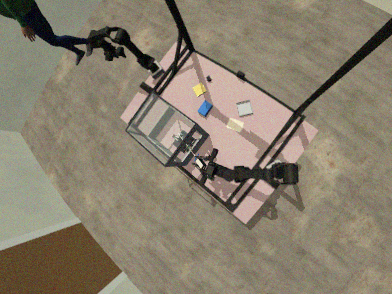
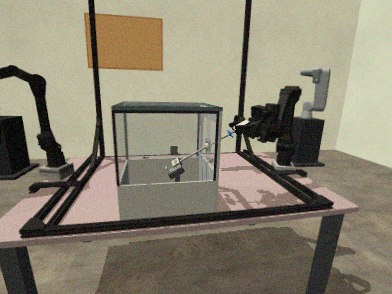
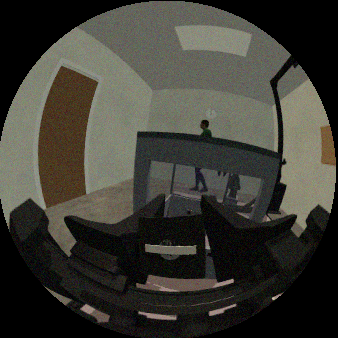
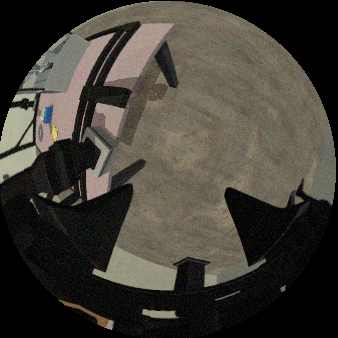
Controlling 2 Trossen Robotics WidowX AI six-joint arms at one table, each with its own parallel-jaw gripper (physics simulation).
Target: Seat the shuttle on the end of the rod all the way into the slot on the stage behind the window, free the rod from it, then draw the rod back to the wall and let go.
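Where they show: left gripper, between the fingertips: (image 1: 193, 159) (image 2: 231, 125) (image 3: 182, 198); right gripper, between the fingertips: (image 1: 122, 57) (image 3: 220, 176) (image 4: 181, 190); left arm's base, origin of its link: (image 1: 277, 169) (image 2: 283, 163) (image 4: 32, 103); right arm's base, origin of its link: (image 1: 154, 68) (image 2: 56, 164) (image 4: 89, 153).
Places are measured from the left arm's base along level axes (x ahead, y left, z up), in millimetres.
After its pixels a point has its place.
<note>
A thin grey rod (image 2: 195, 153) slants down through the window in the side wall of the glass box (image 2: 165, 198) {x 489, y 536, z 31 mm} (image 1: 196, 126) {x 414, y 247, z 291 mm}. A small grey shuttle (image 2: 176, 165) {x 487, y 396, z 91 mm} sits tilted on its inner end, on top of a dark stage post (image 2: 177, 177); I cannot tell how deep it sits in the slot. My left gripper (image 2: 239, 125) {x 295, y 357, z 240 mm} (image 1: 200, 163) (image 3: 182, 198) {x 295, y 357, z 240 mm} is outside the window, shut on the rod's black handle (image 3: 170, 248) with a white stripe. A blue collar (image 2: 230, 133) {x 299, y 350, z 212 mm} marks the rod near the handle. My right gripper (image 1: 90, 48) (image 4: 181, 190) {x 1257, y 450, z 120 mm} is open and empty over the floor, off the table.
A yellow tile (image 1: 199, 89) {x 727, y 118, z -29 mm}, a blue block (image 1: 205, 108) {x 573, y 159, z 1 mm}, a grey square tray (image 1: 244, 108) {x 435, y -54, z -38 mm} and a pale tile (image 1: 235, 125) {x 373, y 59, z -36 mm} lie on the pink table (image 1: 270, 122) {x 264, y -137, z -39 mm}. Black frame rails (image 2: 282, 175) {x 32, y 118, z -21 mm} border it. A grey robot arm (image 2: 315, 87) stands behind.
</note>
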